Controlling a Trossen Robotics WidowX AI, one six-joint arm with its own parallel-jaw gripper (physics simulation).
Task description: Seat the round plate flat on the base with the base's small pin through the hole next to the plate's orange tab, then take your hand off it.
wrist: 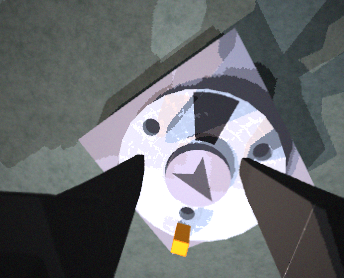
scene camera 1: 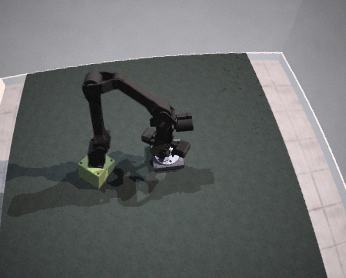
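Where they show: gripper, between the fingertips: (wrist: 192, 163); arm's base, origin of its link: (scene camera 1: 96, 161).
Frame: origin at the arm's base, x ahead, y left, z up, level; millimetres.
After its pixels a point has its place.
Observation:
The round white plate (scene camera 1: 173, 159) @(x 313, y 22, z -29 mm) (wrist: 159, 202) @(x 321, y 65, z -26 mm) lies over the square pale lilac base (scene camera 1: 170, 167) @(x 300, y -6, z -45 mm) (wrist: 107, 137) @(x 335, y 9, z -36 mm). In the wrist view the base's round centre boss (wrist: 192, 192) @(x 294, y 62, z -20 mm) shows inside the plate's middle opening. The orange tab (wrist: 180, 241) @(x 314, y 86, z -8 mm) is at the plate's lower rim, near one corner of the base. The hole next to the tab (wrist: 187, 213) @(x 309, y 85, z -30 mm) has a grey inside; I cannot tell whether the small pin is in it. My gripper (wrist: 192, 163) @(x 285, y 43, z -17 mm) is open and empty, with its fingertips apart above the plate, one on each side of the boss.
The arm's foot stands on a yellow-green block (scene camera 1: 100, 179) @(x 21, y -72, z -13 mm) to the left of the base. The dark green mat (scene camera 1: 215, 225) @(x 466, y -255, z -61 mm) lies under everything. Arm shadows fall across the mat and the plate. Pale tiles (scene camera 1: 287, 110) run along the right side.

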